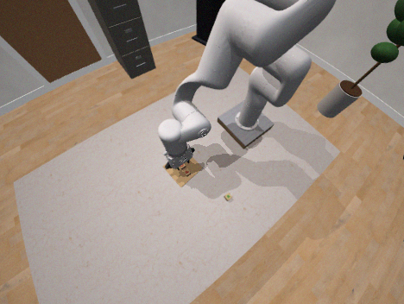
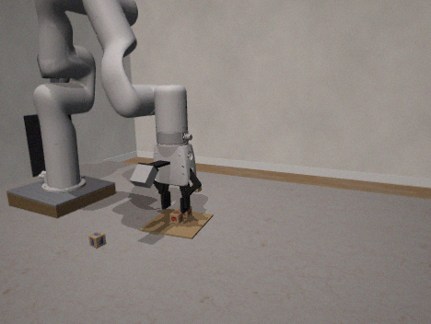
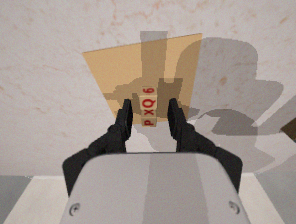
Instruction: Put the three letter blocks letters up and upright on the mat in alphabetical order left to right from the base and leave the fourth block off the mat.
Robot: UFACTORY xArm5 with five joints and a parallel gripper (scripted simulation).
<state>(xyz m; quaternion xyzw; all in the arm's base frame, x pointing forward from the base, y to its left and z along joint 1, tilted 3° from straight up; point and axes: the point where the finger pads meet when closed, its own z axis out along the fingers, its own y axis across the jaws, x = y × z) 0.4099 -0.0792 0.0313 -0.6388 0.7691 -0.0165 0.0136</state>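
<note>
Right now the tan mat is 50 mm below my hand. From my hand the other things lie so: blue-lettered block: 150 mm to the right, 120 mm behind, 40 mm below.
</note>
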